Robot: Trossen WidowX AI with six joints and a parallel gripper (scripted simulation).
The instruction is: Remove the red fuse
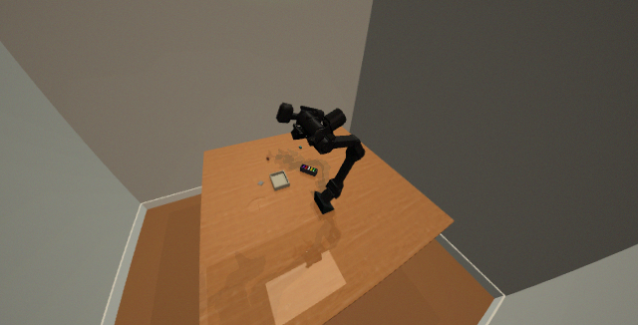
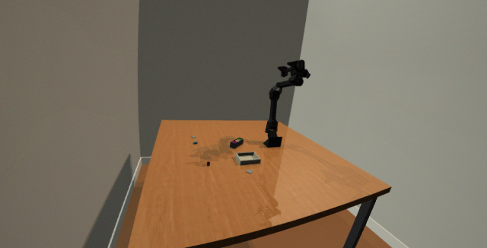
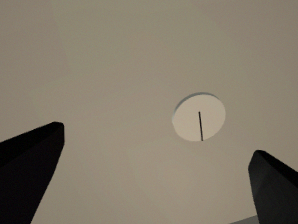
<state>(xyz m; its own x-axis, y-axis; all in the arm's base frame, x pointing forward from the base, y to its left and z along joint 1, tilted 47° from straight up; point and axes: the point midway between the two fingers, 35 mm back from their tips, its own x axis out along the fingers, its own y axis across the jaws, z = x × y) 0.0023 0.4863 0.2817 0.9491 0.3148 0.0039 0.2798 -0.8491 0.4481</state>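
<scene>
Now: gripper tip 58 cm above the red fuse, 21 cm short of it and 13 cm to the left of it. The rest, counted from my gripper tip: white fuse (58 cm below, 19 cm ahead, 14 cm to the right); yellow fuse (58 cm below, 18 cm ahead, 16 cm to the right); green fuse (58 cm below, 17 cm to the right, 17 cm ahead).
</scene>
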